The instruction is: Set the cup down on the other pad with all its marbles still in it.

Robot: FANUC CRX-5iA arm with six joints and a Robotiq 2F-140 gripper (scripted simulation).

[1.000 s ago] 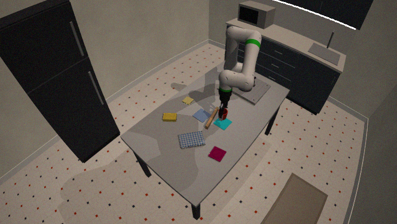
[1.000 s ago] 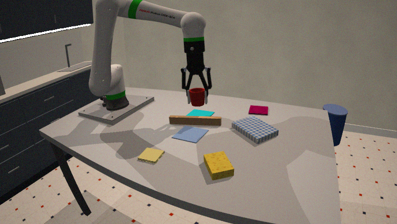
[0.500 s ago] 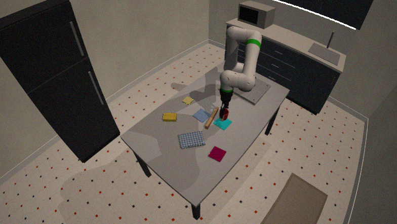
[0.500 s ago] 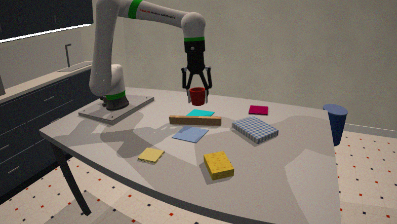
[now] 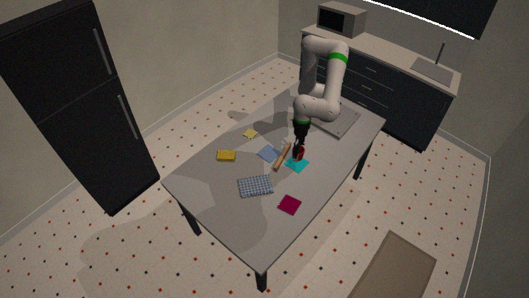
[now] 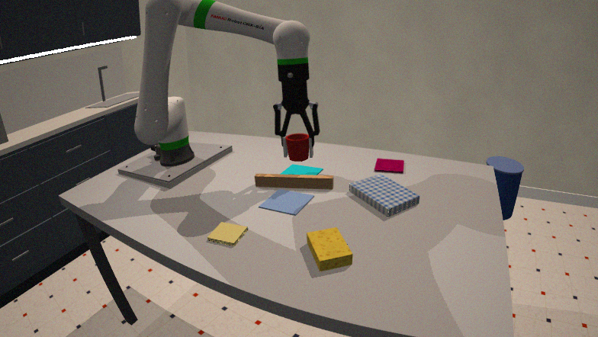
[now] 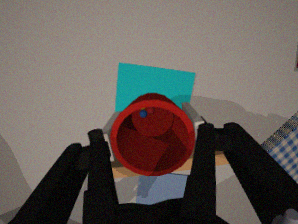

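Now: the wooden rail 8 cm to the right of my hand, 8 cm below it and 4 cm ahead of it. Round my hand: blue-checked block 31 cm ahead, 8 cm below, 2 cm to the right; then red cup 2 cm below; then blue marble 2 cm below, 1 cm behind.
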